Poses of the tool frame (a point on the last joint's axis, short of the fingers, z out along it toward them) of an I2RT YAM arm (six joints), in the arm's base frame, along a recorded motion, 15 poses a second.
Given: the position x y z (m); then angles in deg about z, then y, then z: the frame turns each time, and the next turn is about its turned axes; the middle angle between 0 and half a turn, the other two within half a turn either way.
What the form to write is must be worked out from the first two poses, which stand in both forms.
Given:
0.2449, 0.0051, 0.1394, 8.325, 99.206, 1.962
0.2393, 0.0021, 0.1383, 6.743, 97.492, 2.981
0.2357, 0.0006, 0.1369, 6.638, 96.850, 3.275
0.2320, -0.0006, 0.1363, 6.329, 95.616, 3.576
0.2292, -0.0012, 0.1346, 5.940, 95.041, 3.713
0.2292, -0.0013, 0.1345, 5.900, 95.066, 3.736
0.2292, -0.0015, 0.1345, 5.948, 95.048, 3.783
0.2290, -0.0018, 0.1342, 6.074, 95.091, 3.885
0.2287, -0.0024, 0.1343, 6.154, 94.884, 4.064
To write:
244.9, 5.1, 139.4, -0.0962, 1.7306, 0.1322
239.3, 2.1, 138.3, -0.0559, 1.7022, 0.1266
235.7, 0.6, 136.9, -0.0496, 1.6913, 0.1297
232.0, -0.6, 136.3, -0.0401, 1.6700, 0.1307
229.2, -1.2, 134.6, -0.0323, 1.6600, 0.1279
229.2, -1.3, 134.5, -0.0314, 1.6605, 0.1277
229.2, -1.5, 134.5, -0.0314, 1.6602, 0.1289
229.0, -1.8, 134.2, -0.0317, 1.6610, 0.1319
228.7, -2.4, 134.3, -0.0302, 1.6575, 0.1356

